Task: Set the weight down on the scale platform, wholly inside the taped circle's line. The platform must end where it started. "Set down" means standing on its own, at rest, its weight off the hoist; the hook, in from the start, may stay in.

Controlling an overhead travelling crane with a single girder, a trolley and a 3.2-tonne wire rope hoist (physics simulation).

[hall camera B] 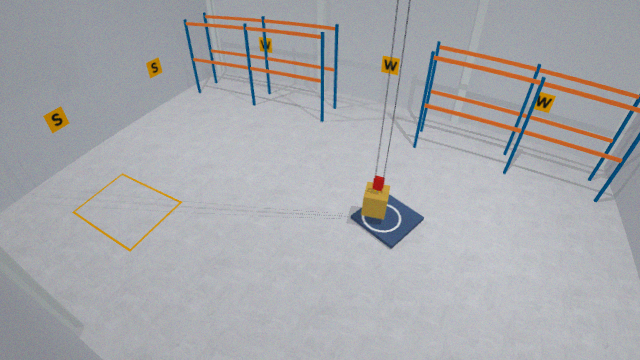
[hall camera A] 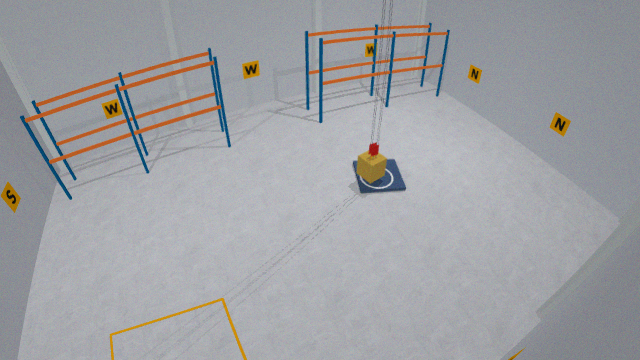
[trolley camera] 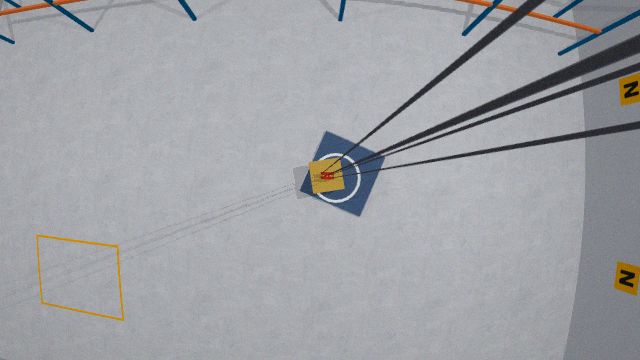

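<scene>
The yellow block-shaped weight hangs upright, apparently a little above the blue scale platform. My gripper, the red hook block, is at the weight's top, with the ropes running up from it. The hook itself is too small to make out. In the trolley camera view the weight covers the left part of the white taped circle and reaches past its line on the left. The gap beneath the weight is hard to judge.
A blue and orange rack stands near the S wall. Another rack stands nearer the N wall. A yellow outlined rectangle is marked on the floor, away from the platform.
</scene>
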